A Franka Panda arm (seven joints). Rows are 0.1 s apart.
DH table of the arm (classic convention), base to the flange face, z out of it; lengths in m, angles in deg. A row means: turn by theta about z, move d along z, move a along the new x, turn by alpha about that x. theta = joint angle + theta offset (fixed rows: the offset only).
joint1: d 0.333  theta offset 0  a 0  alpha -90
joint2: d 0  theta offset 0  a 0  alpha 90
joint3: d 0.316  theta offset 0  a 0.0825  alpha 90
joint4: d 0  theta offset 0  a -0.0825  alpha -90
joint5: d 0.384  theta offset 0  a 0  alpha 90
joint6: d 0  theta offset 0  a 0.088  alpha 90
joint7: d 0.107  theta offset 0  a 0  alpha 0
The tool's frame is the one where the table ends.
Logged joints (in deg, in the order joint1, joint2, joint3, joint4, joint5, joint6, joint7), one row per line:
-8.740, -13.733, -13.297, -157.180, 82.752, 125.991, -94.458
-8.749, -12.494, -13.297, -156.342, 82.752, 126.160, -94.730
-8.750, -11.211, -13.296, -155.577, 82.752, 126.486, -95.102
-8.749, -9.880, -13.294, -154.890, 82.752, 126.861, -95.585
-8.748, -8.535, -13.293, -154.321, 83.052, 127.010, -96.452
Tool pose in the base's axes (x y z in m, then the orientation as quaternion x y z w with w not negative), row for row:
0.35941, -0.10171, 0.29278, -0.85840, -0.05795, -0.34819, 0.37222
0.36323, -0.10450, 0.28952, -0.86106, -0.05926, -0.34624, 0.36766
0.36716, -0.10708, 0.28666, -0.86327, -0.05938, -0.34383, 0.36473
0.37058, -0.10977, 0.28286, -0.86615, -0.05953, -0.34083, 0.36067
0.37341, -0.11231, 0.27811, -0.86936, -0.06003, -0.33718, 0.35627
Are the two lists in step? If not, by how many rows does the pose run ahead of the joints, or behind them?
The pose runs 1 row behind the joints: the pose in row i belongs to the joints in row i - 1.
